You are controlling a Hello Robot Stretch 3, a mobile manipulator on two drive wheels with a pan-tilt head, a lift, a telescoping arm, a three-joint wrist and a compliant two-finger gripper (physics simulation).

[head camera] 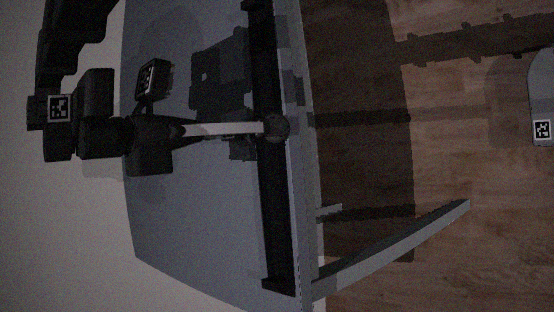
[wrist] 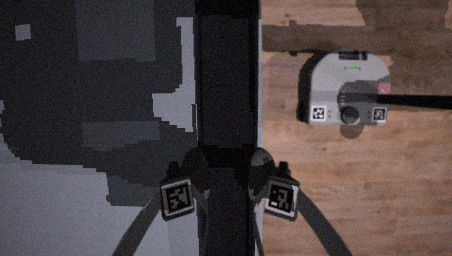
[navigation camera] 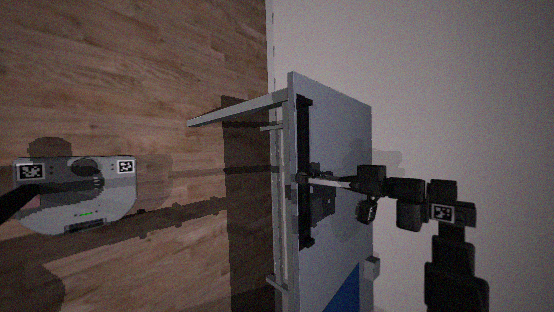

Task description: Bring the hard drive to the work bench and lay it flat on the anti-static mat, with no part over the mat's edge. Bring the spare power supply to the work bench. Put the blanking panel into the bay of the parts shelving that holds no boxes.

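Places are measured from the robot's base along level axes (x left, y ahead, z down), in centimetres.
Where they show: gripper, between the fingertips: (head camera: 273, 129) (navigation camera: 301, 176); robot's base, origin of its link: (navigation camera: 84, 166).
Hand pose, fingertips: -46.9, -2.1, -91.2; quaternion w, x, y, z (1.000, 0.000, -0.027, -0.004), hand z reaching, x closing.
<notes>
Each offset is from my fingertips to the top centre of the thing, as dx, dy, dz. "spot": to the spot under its first point. Level surfaces: height alone.
The long black blanking panel (head camera: 276, 200) (navigation camera: 304, 135) (wrist: 225, 75) lies along the edge of a grey table top {dz -0.2} (head camera: 190, 210) (navigation camera: 335, 125) (wrist: 50, 220), with a short tab at each end. My gripper (head camera: 273, 129) (navigation camera: 303, 178) (wrist: 228, 166) is at the middle of the panel's length, one fingertip against each long side, shut on it. In the head view the near finger hides the far one. In the navigation view a blue surface {dz -0.4} (navigation camera: 347, 295), possibly the anti-static mat, partly shows on the table top. The hard drive and the spare power supply do not show.
My base (head camera: 542, 90) (navigation camera: 117, 192) (wrist: 350, 77) stands on the wood floor, apart from the table. A table leg {spot: +0.8, +26.7, +32.4} (head camera: 395, 250) (navigation camera: 240, 109) slants down at one end. A small grey block {-64.1, -58.9, -5.2} (navigation camera: 371, 268) is at the table's far edge by the pale wall. Arm shadows cross the table.
</notes>
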